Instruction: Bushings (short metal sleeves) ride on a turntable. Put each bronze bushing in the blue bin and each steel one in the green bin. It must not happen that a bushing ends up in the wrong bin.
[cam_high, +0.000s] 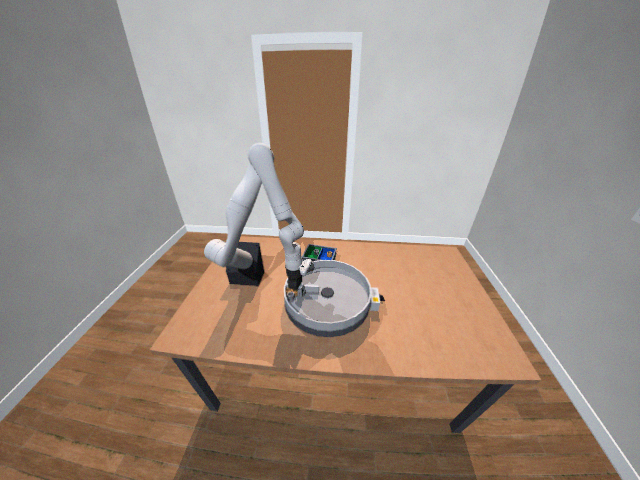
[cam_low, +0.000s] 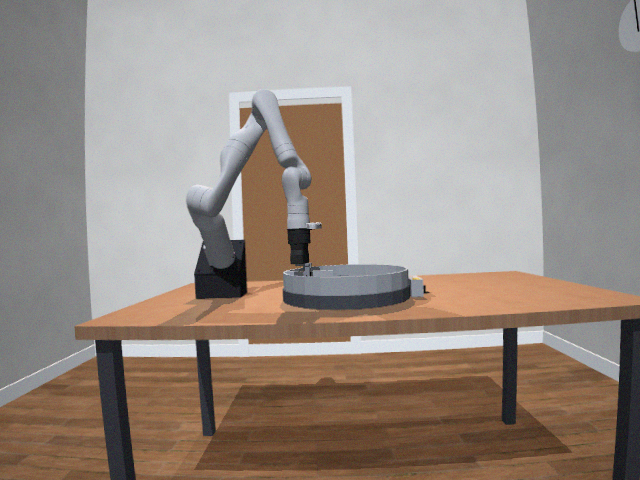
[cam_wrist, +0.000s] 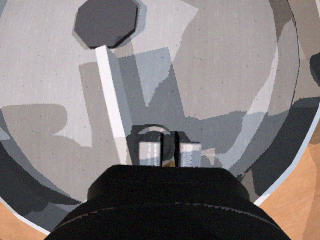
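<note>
Right now my hand is 370 mm to the right of the blue bin, 60 mm short of it and 50 mm above it. From my hand the other things lie so: grey turntable (130 mm ahead, 30 mm to the left, 20 mm below).
</note>
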